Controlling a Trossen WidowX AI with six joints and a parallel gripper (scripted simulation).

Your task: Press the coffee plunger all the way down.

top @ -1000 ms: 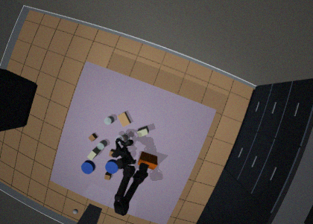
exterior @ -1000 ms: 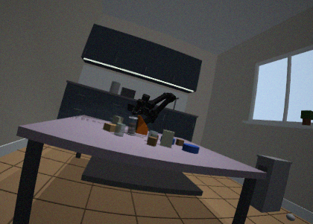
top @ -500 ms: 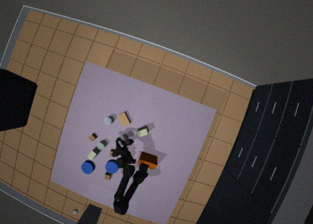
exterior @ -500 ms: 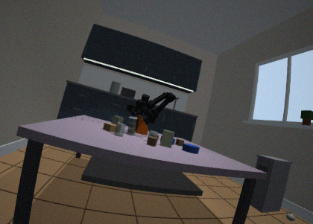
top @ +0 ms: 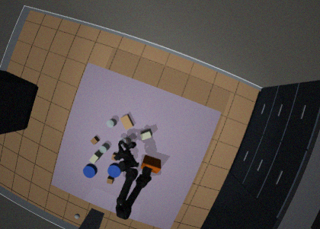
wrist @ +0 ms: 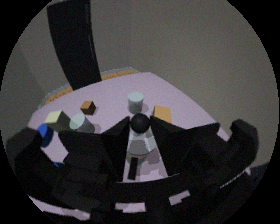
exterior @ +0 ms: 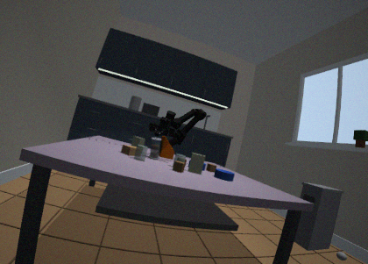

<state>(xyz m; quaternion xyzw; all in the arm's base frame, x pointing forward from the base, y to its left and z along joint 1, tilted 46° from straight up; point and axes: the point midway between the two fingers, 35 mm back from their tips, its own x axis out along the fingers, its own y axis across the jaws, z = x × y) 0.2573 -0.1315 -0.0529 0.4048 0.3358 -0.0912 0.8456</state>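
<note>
My gripper tip is 80 mm above the coffee press, 30 mm past it and 20 mm to the right of it. The rest, counted from my gripper tip: tan block: 140 mm below, 130 mm to the right, 30 mm ahead.
</note>
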